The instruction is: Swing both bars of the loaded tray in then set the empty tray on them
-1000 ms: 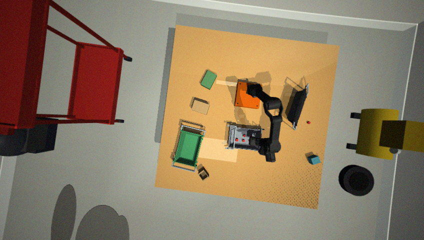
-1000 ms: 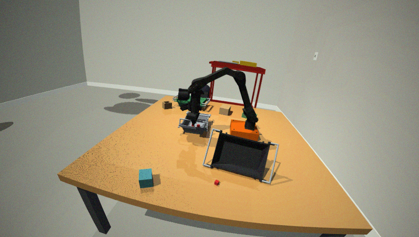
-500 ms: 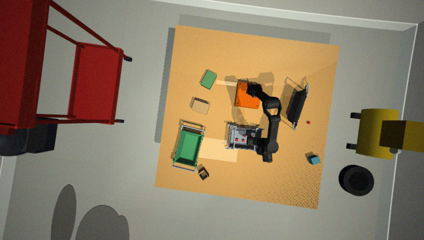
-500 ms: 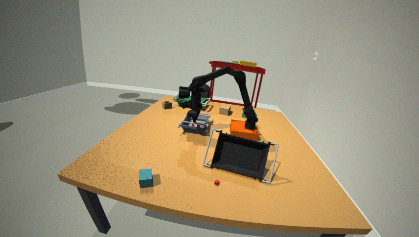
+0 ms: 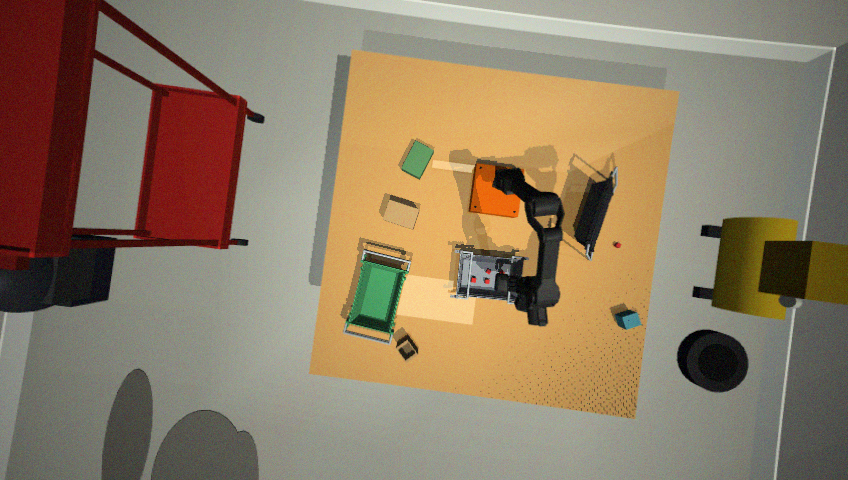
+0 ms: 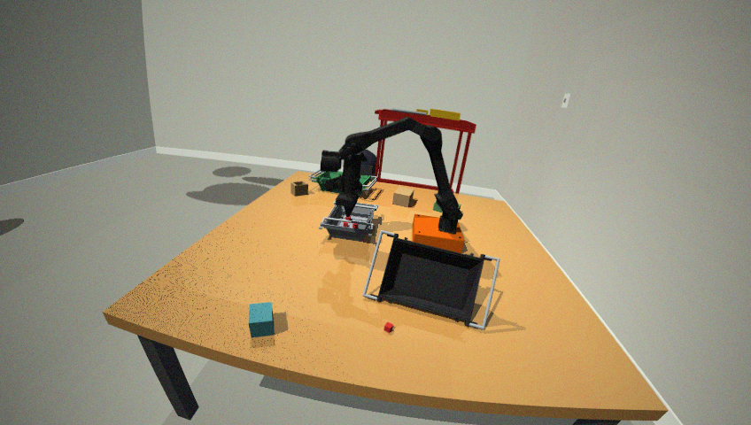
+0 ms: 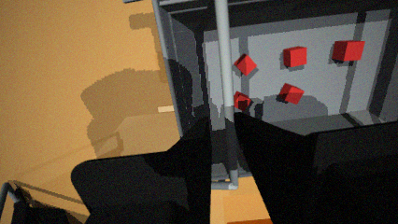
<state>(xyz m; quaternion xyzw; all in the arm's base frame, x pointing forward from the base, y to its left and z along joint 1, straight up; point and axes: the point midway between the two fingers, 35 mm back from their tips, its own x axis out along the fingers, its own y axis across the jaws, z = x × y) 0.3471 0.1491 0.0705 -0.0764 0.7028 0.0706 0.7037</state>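
My gripper tip is 320 mm past the black tray, 240 mm to the right of it and 20 mm above it. Round my gripper tip: green box 480 mm to the right, 330 mm behind, 70 mm below; then teal cube 480 mm to the left, 70 mm below, 10 mm ahead; then red block 370 mm to the left, 250 mm behind, 80 mm below.
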